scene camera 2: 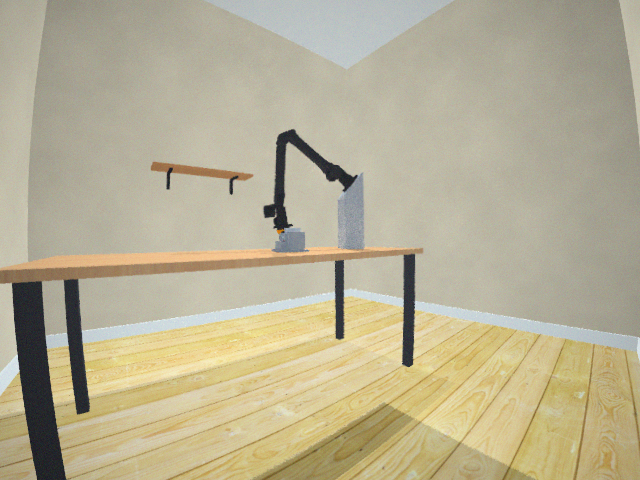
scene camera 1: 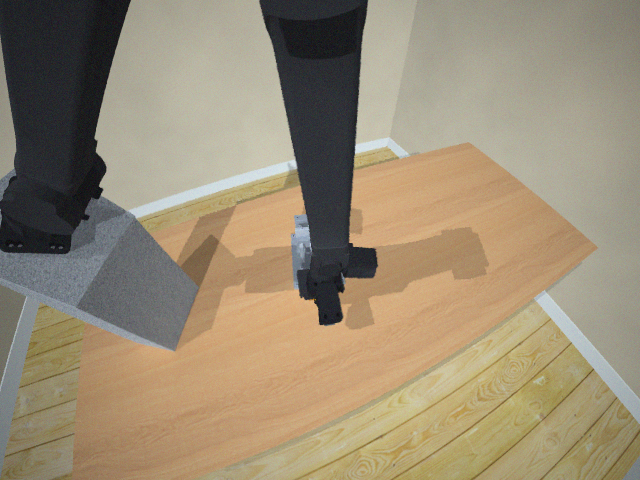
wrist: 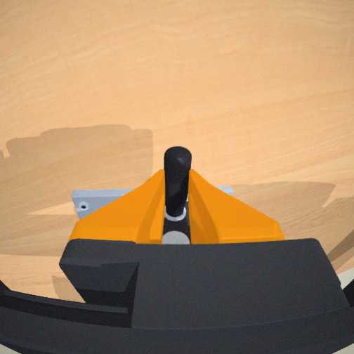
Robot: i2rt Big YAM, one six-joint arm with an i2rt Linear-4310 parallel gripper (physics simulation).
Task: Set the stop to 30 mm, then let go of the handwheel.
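Where they show: gripper, fingertip midpoint: (scene camera 1: 316,296); arm's base at its link origin: (scene camera 2: 351,184) (scene camera 1: 40,217).
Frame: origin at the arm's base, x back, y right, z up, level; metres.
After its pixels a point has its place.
Note:
The stop unit, a light grey metal block on a flange (scene camera 1: 300,258) {x -0.418, y 0.075, z -0.406 m} (scene camera 2: 293,240) {x -0.515, y 0.012, z -0.358 m} (wrist: 102,198), stands on the table. Its handwheel has an upright black handle (wrist: 176,187) and a pale hub (wrist: 176,238); my fingers and gripper body hide most of the dark wheel in the wrist view. My gripper (scene camera 2: 280,231) {x -0.379, y 0.221, z -0.368 m} (wrist: 176,177) is shut on the handle, with one orange finger on each side and the handle's rounded top sticking out past the fingertips. In scene camera 1 the arm hides the handwheel. No scale or stop reading can be made out in these views.
The wooden table (scene camera 1: 232,372) {x -0.098, y 0.255, z -0.416 m} (scene camera 2: 155,260) {x -1.151, y 0.015, z -0.416 m} (wrist: 175,65) carries a grey slanted pedestal (scene camera 1: 139,284) {x -0.044, y 0.053, z -0.196 m} (scene camera 2: 352,222) {x -0.076, y -0.053, z -0.254 m}, which bears the arm's base. A wall shelf (scene camera 2: 201,171) hangs on the wall in scene camera 2.

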